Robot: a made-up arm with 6 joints. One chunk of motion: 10 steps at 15 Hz.
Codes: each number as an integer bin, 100 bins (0 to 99) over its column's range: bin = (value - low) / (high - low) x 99, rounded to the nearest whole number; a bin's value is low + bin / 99 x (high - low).
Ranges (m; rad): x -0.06..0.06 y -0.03..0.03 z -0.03..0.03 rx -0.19..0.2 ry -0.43..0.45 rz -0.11..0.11
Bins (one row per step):
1: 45 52 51 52 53 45
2: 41 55 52 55 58 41
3: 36 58 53 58 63 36
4: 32 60 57 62 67 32
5: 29 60 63 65 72 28
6: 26 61 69 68 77 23
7: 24 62 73 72 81 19
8: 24 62 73 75 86 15
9: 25 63 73 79 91 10
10: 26 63 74 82 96 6
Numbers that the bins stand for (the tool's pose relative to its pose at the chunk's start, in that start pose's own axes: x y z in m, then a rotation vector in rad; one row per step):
1: -0.0055 0.0015 0.0009 0.0148 0.0411 -0.0100
2: -0.0103 0.0033 0.0015 0.0267 0.0856 -0.0189
3: -0.0164 0.0052 0.0021 0.0385 0.1300 -0.0300
4: -0.0212 0.0064 0.0045 0.0542 0.1656 -0.0389
5: -0.0248 0.0064 0.0082 0.0661 0.2100 -0.0478
6: -0.0285 0.0070 0.0118 0.0779 0.2544 -0.0589
7: -0.0309 0.0076 0.0142 0.0936 0.2900 -0.0678
8: -0.0309 0.0076 0.0142 0.1055 0.3344 -0.0767
9: -0.0297 0.0082 0.0142 0.1212 0.3789 -0.0878
10: -0.0285 0.0082 0.0148 0.1330 0.4233 -0.0967

